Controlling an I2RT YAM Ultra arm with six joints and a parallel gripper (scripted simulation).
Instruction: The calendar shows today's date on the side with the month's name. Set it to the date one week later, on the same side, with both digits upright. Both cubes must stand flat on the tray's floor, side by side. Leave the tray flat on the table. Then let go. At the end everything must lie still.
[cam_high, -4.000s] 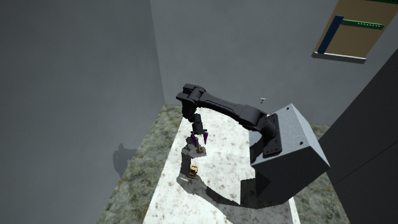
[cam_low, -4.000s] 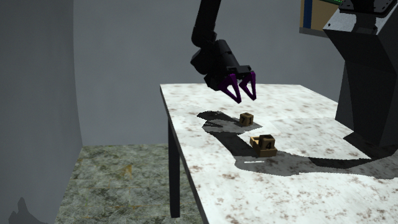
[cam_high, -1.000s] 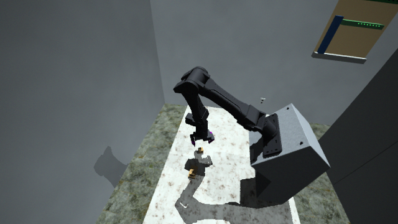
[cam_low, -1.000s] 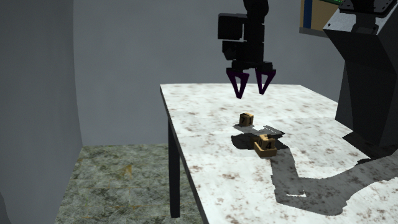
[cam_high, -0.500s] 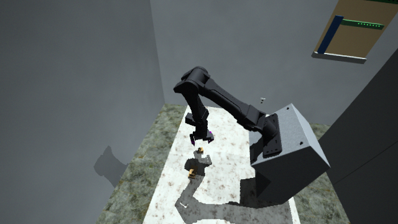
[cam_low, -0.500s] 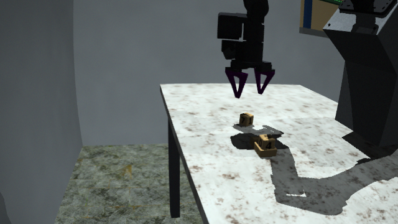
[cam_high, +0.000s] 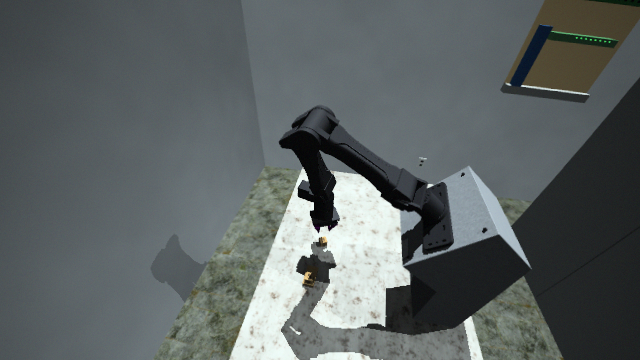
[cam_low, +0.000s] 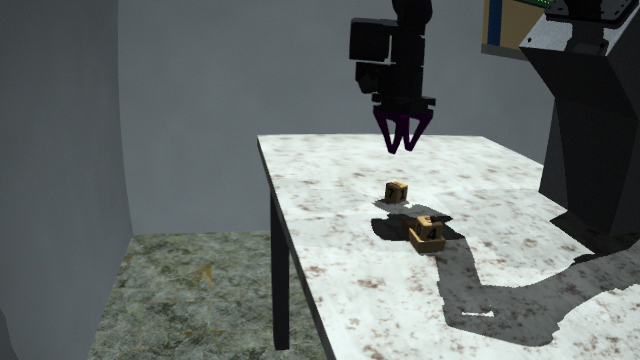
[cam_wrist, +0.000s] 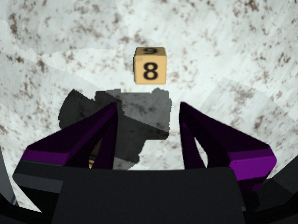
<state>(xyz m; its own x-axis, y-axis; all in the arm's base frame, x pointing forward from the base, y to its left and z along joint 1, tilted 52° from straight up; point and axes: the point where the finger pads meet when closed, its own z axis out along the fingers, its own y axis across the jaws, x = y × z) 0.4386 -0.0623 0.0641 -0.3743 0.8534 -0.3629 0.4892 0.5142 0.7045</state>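
The wooden digit cube lies 8 cm below my hand.
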